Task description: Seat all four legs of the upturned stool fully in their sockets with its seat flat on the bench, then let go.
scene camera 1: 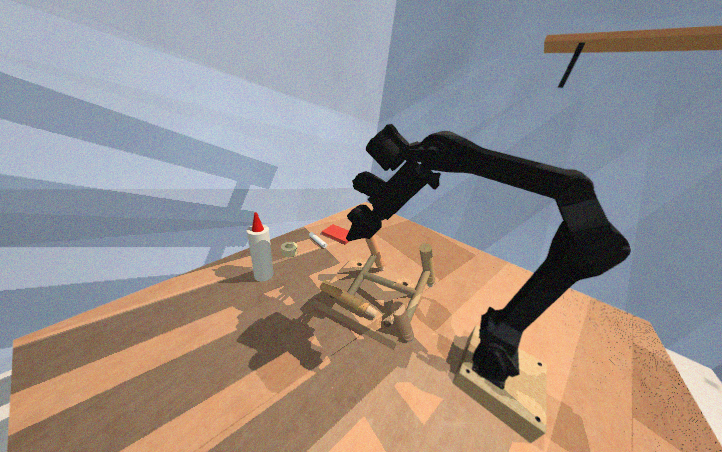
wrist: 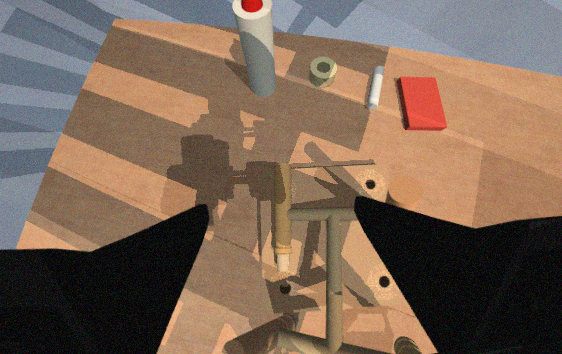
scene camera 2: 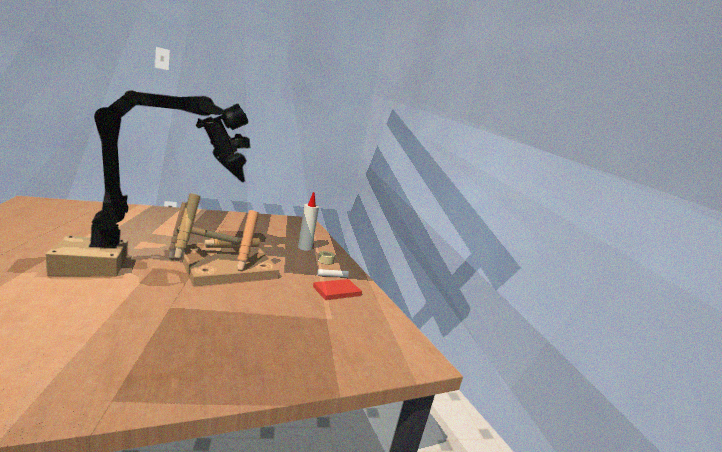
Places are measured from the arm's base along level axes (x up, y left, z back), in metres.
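Pixels of known places: gripper, fingertip midpoint: [scene camera 1: 356, 231] [wrist: 282, 207] [scene camera 2: 239, 178]; arm's base, origin of the base link: [scene camera 1: 489, 367] [scene camera 2: 104, 244].
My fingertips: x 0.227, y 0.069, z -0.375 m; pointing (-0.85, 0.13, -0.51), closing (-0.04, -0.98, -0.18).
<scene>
For each thing: its top centre in the pictures, then the offset to it from my fingertips. "*": a spot on its surface instead.
- orange-brown leg, surface spot: [scene camera 2: 247, 239] * dx -0.155, dy -0.178, dz -0.019 m
- thick leg, surface spot: [scene camera 1: 427, 262] * dx -0.083, dy -0.136, dz +0.154 m
- crossbar, surface spot: [wrist: 334, 280] [scene camera 1: 389, 281] * dx -0.166, dy -0.083, dz +0.082 m
- white bottle, middle of its top: [scene camera 1: 255, 212] [scene camera 2: 313, 192] dx -0.041, dy +0.084, dz -0.302 m
- greenish ring, middle of its top: [wrist: 323, 67] [scene camera 2: 327, 253] [scene camera 1: 289, 246] dx -0.251, dy -0.054, dz -0.347 m
- white stick, middle of its top: [wrist: 378, 84] [scene camera 2: 333, 270] [scene camera 1: 317, 237] dx -0.259, dy -0.187, dz -0.325 m
- red block, middle of its top: [wrist: 423, 101] [scene camera 2: 338, 286] [scene camera 1: 339, 232] dx -0.265, dy -0.298, dz -0.300 m
The stool's pale wooden seat [scene camera 1: 351, 322] [scene camera 2: 237, 275] [wrist: 367, 260] lies on the bench, looking flat. Three dark socket holes show uncovered in the wrist view. The leg frame is askew over it: one leg [scene camera 1: 346, 298] [wrist: 281, 225] lies nearly level, its pale tenon end outside a hole. An orange-brown leg [scene camera 1: 375, 253] [scene camera 2: 247, 239] leans, its tenon on the seat beside the holes. A thick leg [scene camera 1: 427, 262] [scene camera 2: 188, 223] and another leg [scene camera 1: 403, 325] lean at the robot's side. A crossbar [scene camera 1: 388, 282] [wrist: 334, 280] joins the pairs. My gripper [scene camera 1: 351, 237] [scene camera 2: 243, 180] [wrist: 282, 207] is open and empty, above the stool.
A white bottle [scene camera 1: 261, 261] [scene camera 2: 307, 231] [wrist: 260, 60] with a red tip stands beyond the stool. Near it lie a greenish ring [scene camera 2: 326, 260] [wrist: 322, 80], a white stick [scene camera 1: 318, 240] [wrist: 376, 87] and a red block [scene camera 2: 337, 288] [wrist: 423, 104]. The arm's wooden base [scene camera 1: 500, 410] [scene camera 2: 82, 264] is near the stool.
</scene>
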